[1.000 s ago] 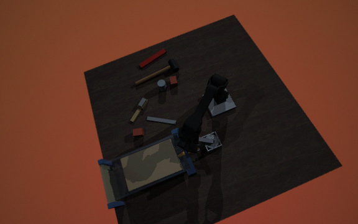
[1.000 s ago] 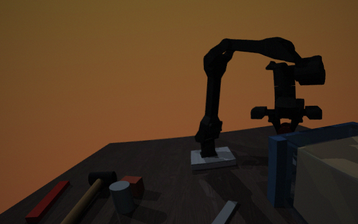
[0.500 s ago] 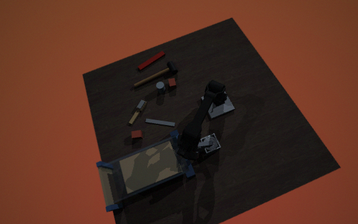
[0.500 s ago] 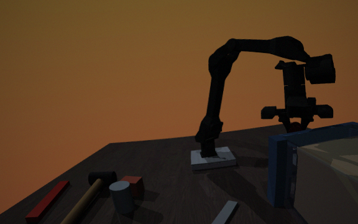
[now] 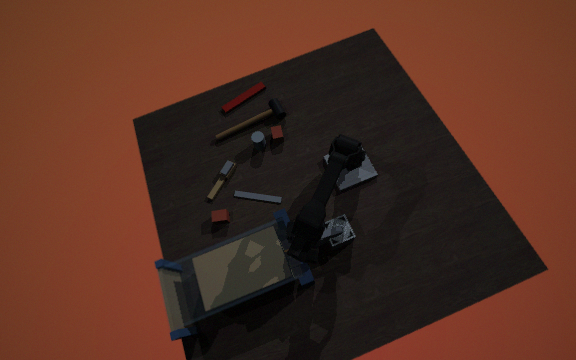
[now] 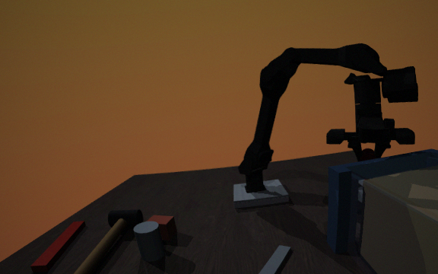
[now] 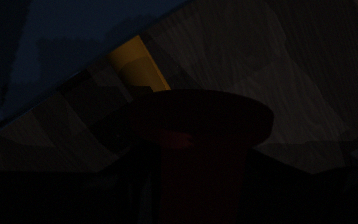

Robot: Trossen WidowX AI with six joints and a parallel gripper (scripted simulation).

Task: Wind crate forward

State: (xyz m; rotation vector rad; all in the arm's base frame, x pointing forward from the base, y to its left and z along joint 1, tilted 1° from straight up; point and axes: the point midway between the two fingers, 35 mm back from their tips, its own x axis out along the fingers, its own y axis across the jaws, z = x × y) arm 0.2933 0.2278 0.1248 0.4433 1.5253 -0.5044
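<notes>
Right now my gripper tip is 40 mm past the winch handle, 10 mm to the right of it and 10 mm above it. The rest, counted from my gripper tip: red knob 20 mm above; blue steel frame 60 mm ahead, 10 mm to the left, 10 mm below; winch 120 mm behind, 80 mm below, 10 mm to the left.
</notes>
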